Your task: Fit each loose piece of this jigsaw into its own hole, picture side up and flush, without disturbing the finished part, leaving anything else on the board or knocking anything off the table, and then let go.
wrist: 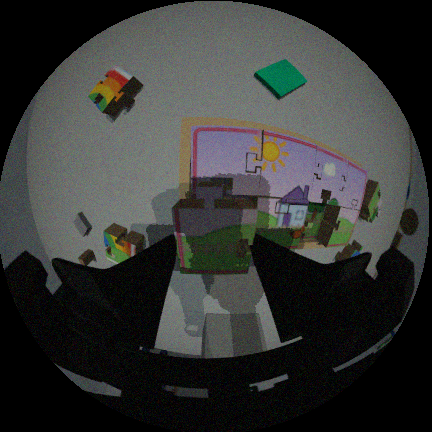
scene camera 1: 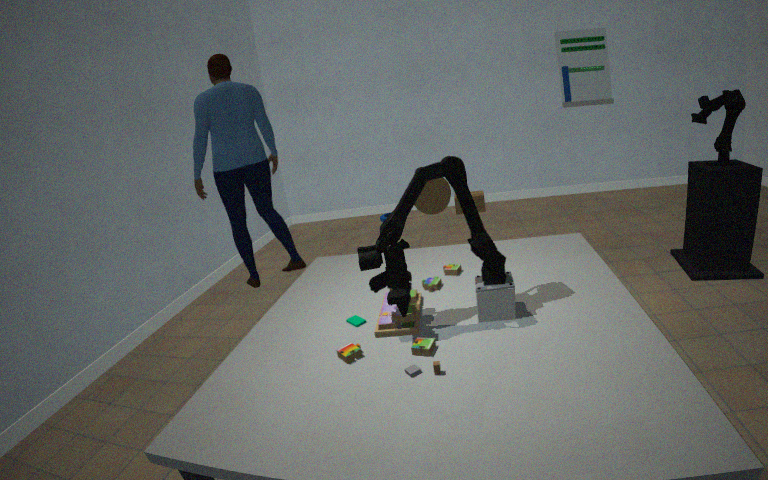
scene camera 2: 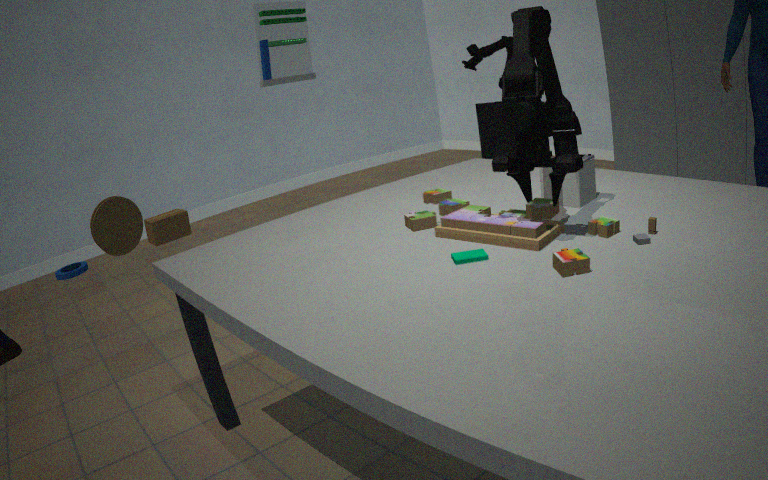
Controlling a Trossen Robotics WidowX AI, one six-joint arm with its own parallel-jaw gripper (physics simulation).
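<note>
My gripper [scene camera 1: 403, 313] [scene camera 2: 542, 202] [wrist: 213, 239] is shut on a green-hill piece [scene camera 2: 542, 211] [wrist: 215, 247], picture side up, with a red line on its left and bottom edges. It is over the jigsaw board's corner and stands higher than the fitted pieces; its underside is hidden. The board [scene camera 1: 390, 333] [scene camera 2: 487, 237] [wrist: 185, 150] holds sky, sun and house pieces. A rainbow piece [scene camera 1: 349, 352] [scene camera 2: 570, 260] [wrist: 112, 92] and a green-rainbow piece [scene camera 1: 423, 345] [scene camera 2: 604, 227] [wrist: 116, 247] lie loose. More loose pieces [scene camera 2: 420, 220] [scene camera 2: 453, 205] [scene camera 2: 436, 196] lie beyond the board.
A green tile [scene camera 1: 356, 320] [scene camera 2: 469, 256] [wrist: 281, 78] lies beside the board. A grey block [scene camera 1: 413, 370] [scene camera 2: 641, 238] [wrist: 82, 224] and a small brown block [scene camera 1: 436, 367] [scene camera 2: 652, 224] [wrist: 87, 257] lie near the green-rainbow piece. The arm's grey base [scene camera 1: 495, 302] stands on the table.
</note>
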